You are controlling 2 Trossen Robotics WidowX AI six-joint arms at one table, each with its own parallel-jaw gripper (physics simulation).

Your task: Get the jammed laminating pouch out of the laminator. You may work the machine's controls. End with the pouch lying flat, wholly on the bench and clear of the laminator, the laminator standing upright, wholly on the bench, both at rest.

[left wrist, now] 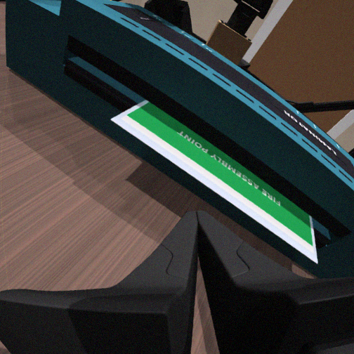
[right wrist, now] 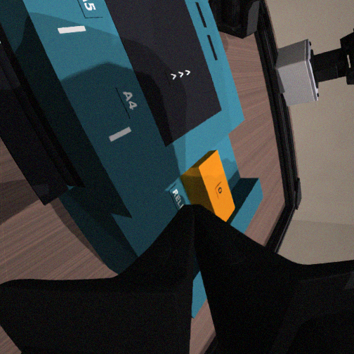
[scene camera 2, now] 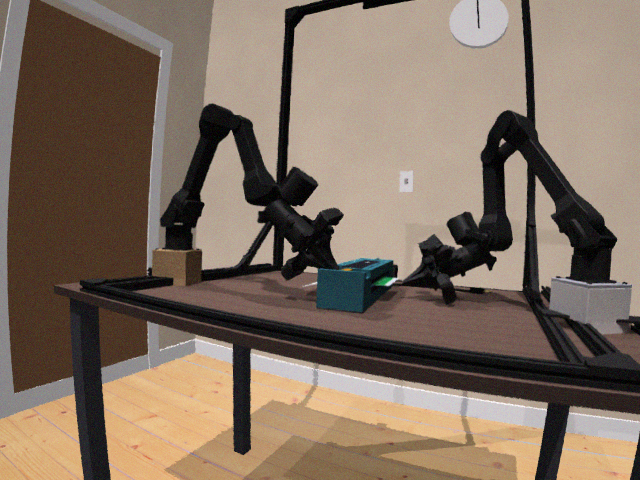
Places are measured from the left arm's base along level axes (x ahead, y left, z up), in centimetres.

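Where they show: left gripper, fingertip midpoint: point(scene camera 2: 402, 283); right gripper, fingertip midpoint: point(scene camera 2: 338, 274); left arm's base, link origin: point(scene camera 2: 590, 280); right arm's base, link origin: point(scene camera 2: 177, 249).
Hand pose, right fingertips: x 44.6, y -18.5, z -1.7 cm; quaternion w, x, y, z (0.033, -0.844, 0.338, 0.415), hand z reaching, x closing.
Each offset is from my right fingertips to the top centre of the thing. "spot": to the spot under its first point. Level surfaces: height alone.
The teal laminator @(spot: dx -0.1, dy +3.7, dz -2.8 cm) point(scene camera 2: 340, 290) point(left wrist: 35, 45) point(right wrist: 100, 65) stands upright on the bench. The pouch @(dx -14.2, dy -13.0, dz -3.0 cm) point(scene camera 2: 385, 281) point(left wrist: 220, 175), green with a white border, sticks out of the slot on the side facing my left gripper. An orange release control point(right wrist: 212, 187) sits on the laminator's top near one end. My right gripper point(scene camera 2: 337, 267) point(right wrist: 191, 212) is shut and empty, its tips at or just over the orange control; contact cannot be told. My left gripper point(scene camera 2: 404, 283) point(left wrist: 195, 219) is shut and empty, a little apart from the pouch's outer edge.
A thin white edge @(spot: dx +4.9, dy -15.2, dz -4.6 cm) point(scene camera 2: 310, 284) shows at the laminator's left side in the scene view. A dark frame rail point(scene camera 2: 258, 325) runs along the bench @(dz -7.0 cm) point(scene camera 2: 439, 320) front. The arms stand on a tan block point(scene camera 2: 175, 266) and a grey block point(scene camera 2: 589, 304). A dark pen-like thing @(dx -42.7, dy -19.8, dz -5.5 cm) point(scene camera 2: 473, 290) lies at the back.
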